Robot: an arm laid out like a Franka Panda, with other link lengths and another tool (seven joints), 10 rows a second.
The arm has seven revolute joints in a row. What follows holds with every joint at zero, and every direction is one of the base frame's.
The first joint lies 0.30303 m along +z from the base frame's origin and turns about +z.
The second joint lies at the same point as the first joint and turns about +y.
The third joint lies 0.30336 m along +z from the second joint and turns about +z.
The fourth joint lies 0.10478 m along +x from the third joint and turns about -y.
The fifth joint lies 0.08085 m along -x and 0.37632 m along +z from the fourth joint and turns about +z.
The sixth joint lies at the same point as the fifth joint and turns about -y.
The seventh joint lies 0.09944 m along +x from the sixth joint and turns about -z.
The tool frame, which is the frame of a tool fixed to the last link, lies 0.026 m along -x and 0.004 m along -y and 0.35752 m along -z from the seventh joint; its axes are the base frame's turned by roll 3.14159, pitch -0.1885 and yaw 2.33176 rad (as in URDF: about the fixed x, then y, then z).
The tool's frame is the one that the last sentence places.
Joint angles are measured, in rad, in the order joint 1, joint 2, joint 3, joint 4, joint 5, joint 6, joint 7. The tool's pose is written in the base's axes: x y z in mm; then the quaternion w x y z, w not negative. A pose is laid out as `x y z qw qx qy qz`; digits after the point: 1 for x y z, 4 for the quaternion.
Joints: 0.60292, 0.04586, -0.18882, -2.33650, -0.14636, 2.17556, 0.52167
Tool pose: 412.3 148.8 20.2 0.1058 -0.4061 -0.9042 0.0793
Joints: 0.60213, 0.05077, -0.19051, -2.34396, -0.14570, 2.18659, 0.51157
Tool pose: 411.0 147.1 15.7 0.1073 -0.4023 -0.9057 0.0798
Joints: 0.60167, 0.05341, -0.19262, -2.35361, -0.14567, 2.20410, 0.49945
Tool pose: 411.2 146.2 11.6 0.1070 -0.3971 -0.9082 0.0779
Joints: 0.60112, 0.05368, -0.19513, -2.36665, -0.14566, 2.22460, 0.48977
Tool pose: 411.1 145.2 7.5 0.1061 -0.3931 -0.9103 0.0749
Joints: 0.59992, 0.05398, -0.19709, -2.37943, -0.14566, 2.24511, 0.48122
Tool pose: 411.1 144.3 3.4 0.1051 -0.3897 -0.9121 0.0718
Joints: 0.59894, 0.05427, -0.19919, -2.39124, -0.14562, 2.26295, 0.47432
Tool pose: 410.7 143.2 -0.3 0.1044 -0.3871 -0.9135 0.0694
